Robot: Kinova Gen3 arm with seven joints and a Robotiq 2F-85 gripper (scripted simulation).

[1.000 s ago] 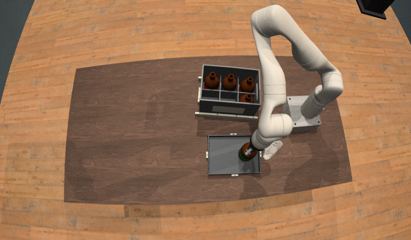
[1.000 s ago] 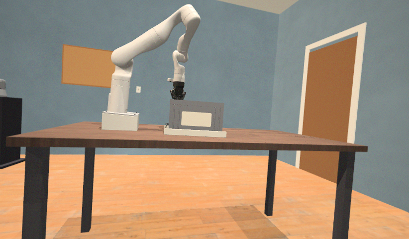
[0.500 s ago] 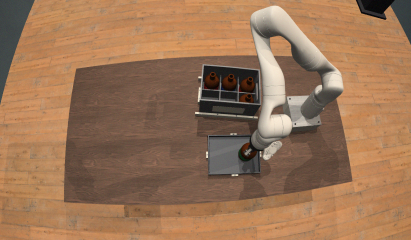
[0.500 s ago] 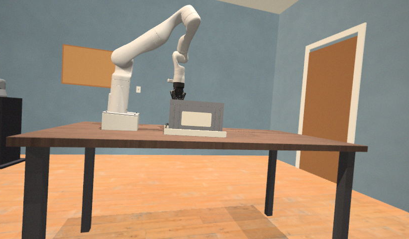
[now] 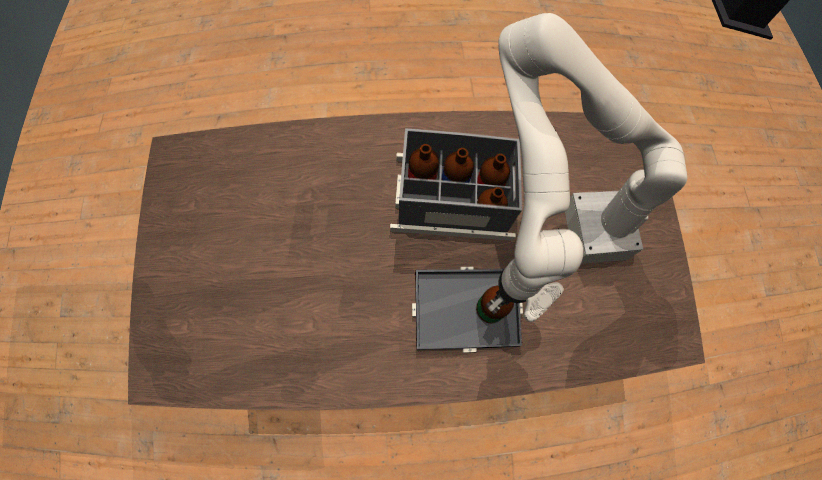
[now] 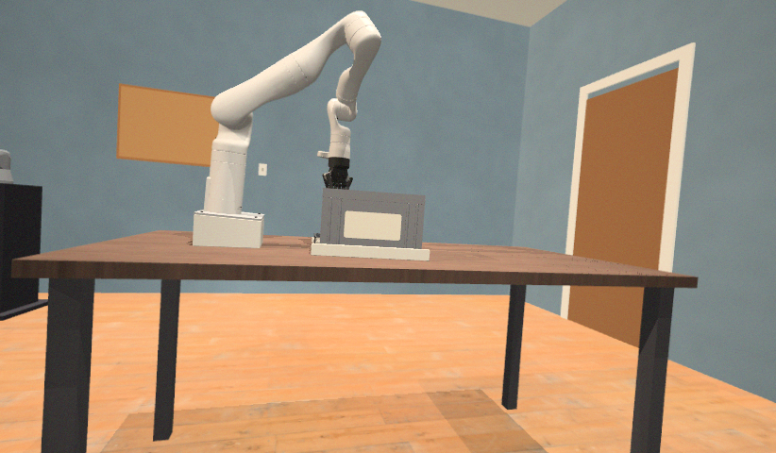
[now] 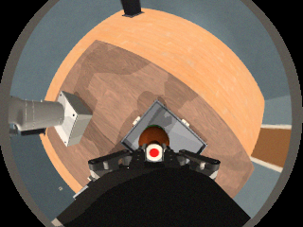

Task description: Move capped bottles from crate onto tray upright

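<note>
Now: the capped bottle 7 cm below my hand. Round my hand: grey tray 5 cm ahead, 15 cm below; then crate 10 cm ahead, 29 cm to the right, 8 cm below.
</note>
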